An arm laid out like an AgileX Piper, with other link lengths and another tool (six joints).
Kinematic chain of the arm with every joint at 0, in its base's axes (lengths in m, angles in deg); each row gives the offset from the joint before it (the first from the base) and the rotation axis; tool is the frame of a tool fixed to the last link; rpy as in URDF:
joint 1: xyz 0 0 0.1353 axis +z
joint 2: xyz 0 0 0 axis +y
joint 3: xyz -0.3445 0 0.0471 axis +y
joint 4: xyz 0.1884 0 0.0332 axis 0.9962 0 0.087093
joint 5: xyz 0 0 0 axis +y
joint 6: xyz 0.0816 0 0.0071 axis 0.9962 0 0.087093
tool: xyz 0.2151 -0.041 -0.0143 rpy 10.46 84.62 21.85
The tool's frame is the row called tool.
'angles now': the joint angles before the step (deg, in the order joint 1, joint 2, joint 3, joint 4, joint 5, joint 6). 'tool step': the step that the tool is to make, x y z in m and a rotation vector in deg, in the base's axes. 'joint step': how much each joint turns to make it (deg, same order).
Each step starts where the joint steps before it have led.
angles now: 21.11 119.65 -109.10 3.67 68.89 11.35
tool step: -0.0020 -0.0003 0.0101 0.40 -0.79 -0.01
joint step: 0.00 -1.34 -0.04 0.08 0.50 0.04
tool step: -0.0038 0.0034 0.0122 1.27 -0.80 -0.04
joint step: -0.01 -1.69 0.05 0.89 0.44 0.01
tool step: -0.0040 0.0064 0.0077 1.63 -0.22 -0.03
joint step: 0.00 -1.05 -0.01 1.44 0.28 0.01
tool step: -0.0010 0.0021 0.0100 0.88 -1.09 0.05
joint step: 0.01 -1.31 0.00 0.45 -0.02 -0.05
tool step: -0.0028 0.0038 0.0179 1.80 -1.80 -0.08
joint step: -0.10 -2.36 0.02 1.03 0.01 0.00
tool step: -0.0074 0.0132 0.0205 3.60 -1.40 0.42
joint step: 0.00 -2.59 -0.06 2.96 0.10 -0.25
